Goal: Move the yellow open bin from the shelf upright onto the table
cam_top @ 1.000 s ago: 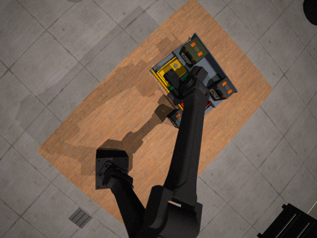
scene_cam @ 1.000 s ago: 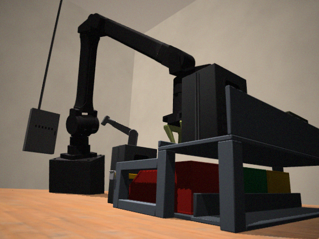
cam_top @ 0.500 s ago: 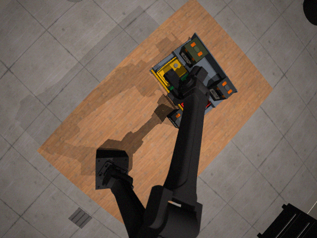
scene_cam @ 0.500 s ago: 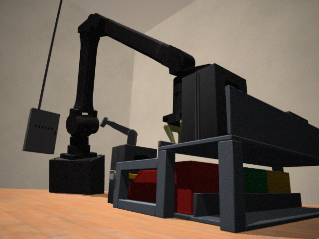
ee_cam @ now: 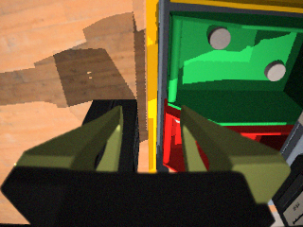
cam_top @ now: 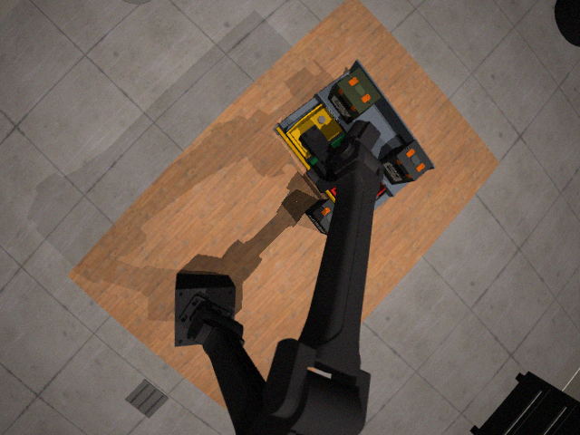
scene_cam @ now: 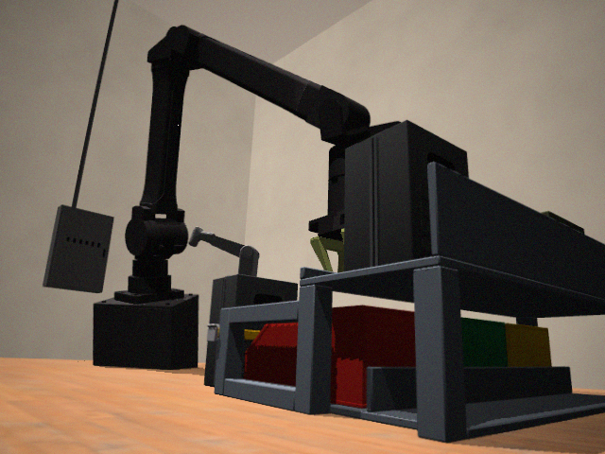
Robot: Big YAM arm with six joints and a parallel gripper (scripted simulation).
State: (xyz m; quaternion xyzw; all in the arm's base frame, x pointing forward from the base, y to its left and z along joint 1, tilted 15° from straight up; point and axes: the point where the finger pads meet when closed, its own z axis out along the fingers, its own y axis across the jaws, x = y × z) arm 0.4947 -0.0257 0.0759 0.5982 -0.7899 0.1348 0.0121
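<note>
The thin yellow rod lies 70 mm below my hand. Round my hand: red bin: 140 mm to the right, 90 mm below, 70 mm ahead; green bin: 100 mm ahead, 90 mm below, 30 mm to the right; yellow open bin: 130 mm ahead, 90 mm below, 80 mm to the left.
</note>
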